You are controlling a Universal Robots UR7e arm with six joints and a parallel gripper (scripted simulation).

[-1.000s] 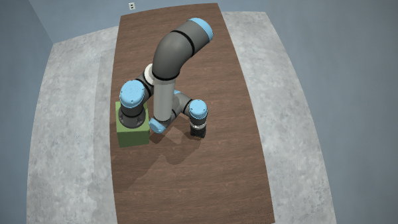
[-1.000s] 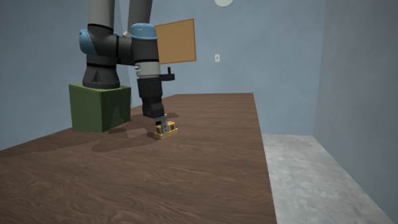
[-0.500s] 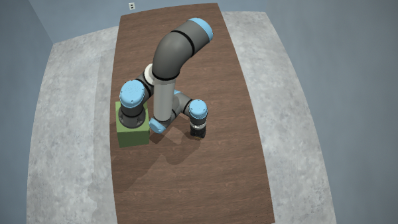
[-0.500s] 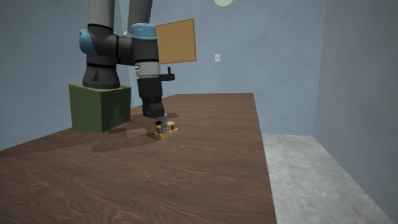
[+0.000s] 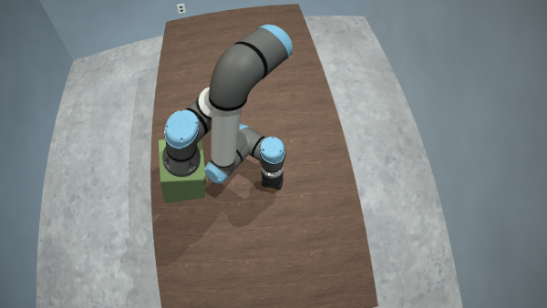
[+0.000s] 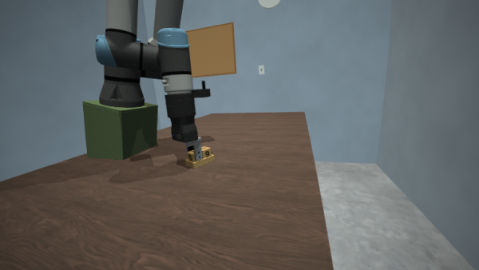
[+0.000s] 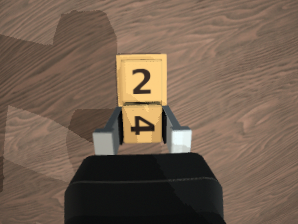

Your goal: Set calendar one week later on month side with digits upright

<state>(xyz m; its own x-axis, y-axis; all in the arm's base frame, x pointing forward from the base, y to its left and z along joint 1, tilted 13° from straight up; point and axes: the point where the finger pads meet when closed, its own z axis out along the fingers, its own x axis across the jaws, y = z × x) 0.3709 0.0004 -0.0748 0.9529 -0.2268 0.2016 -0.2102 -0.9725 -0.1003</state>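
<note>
Now: hand 30 mm above the wooden calendar tray and 20 mm to the right of it. Round my hand: wooden cube (10 mm below).
</note>
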